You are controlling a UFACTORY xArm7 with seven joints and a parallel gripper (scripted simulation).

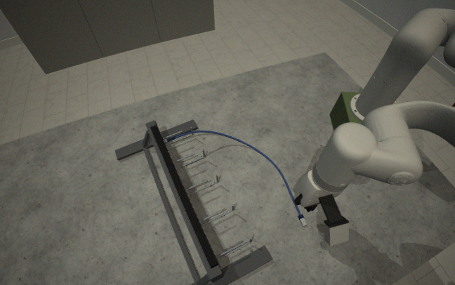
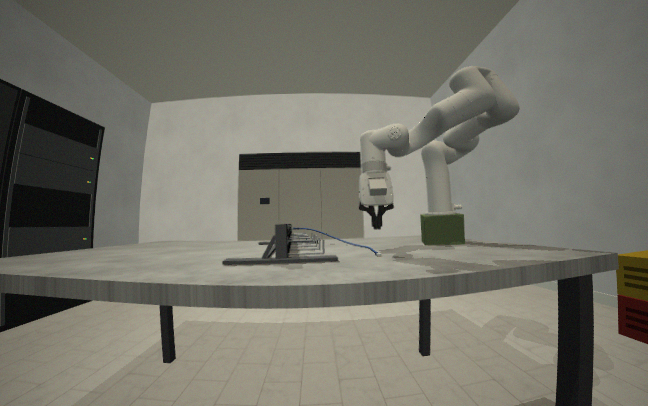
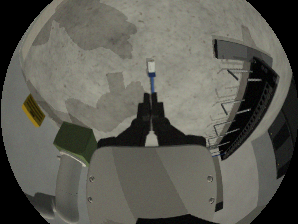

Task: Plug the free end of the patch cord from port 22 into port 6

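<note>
Right now the plug is 2 cm to the left of my hand and 9 cm below it.
</note>
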